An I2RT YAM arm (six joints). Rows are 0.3 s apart.
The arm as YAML. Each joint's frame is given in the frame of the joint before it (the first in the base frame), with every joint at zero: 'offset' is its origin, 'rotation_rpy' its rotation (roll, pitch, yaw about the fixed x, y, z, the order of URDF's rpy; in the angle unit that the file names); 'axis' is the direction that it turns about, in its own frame. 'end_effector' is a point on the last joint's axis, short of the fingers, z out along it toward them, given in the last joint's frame.
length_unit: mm
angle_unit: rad
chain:
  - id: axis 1
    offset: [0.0, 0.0, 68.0]
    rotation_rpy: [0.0, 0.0, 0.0]
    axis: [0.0, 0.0, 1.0]
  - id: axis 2
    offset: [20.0, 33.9, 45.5]
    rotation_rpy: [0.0, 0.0, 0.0]
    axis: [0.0, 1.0, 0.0]
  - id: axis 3
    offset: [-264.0, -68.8, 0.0]
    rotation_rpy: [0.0, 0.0, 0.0]
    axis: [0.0, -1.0, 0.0]
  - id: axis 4
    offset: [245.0, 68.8, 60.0]
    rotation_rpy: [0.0, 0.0, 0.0]
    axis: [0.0, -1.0, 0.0]
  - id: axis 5
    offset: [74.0, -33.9, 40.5]
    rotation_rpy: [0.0, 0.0, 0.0]
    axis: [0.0, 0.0, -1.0]
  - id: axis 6
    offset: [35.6, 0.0, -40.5]
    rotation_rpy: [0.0, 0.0, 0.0]
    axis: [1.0, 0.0, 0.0]
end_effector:
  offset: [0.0, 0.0, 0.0]
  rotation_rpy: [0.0, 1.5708, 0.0]
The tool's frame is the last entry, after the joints.
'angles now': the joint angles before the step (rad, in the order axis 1, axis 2, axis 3, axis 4, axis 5, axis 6). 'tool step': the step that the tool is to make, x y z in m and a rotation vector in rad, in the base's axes. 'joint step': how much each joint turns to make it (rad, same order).
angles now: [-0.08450, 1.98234, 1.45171, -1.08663, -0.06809, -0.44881]
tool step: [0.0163, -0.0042, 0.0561, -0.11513, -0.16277, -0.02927]
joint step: [0.00218, -0.04865, 0.15577, -0.03199, 0.10222, 0.02736]
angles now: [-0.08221, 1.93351, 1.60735, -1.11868, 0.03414, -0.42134]
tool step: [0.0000, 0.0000, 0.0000, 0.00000, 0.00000, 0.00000]
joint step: [0.00000, 0.00000, 0.00000, 0.00000, 0.00000, 0.00000]
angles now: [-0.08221, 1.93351, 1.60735, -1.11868, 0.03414, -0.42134]
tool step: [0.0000, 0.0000, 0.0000, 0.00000, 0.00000, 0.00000]
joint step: [0.00000, 0.00000, 0.00000, 0.00000, 0.00000, 0.00000]
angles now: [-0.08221, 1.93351, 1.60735, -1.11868, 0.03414, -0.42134]
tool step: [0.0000, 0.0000, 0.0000, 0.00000, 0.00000, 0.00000]
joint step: [0.00000, 0.00000, 0.00000, 0.00000, 0.00000, 0.00000]
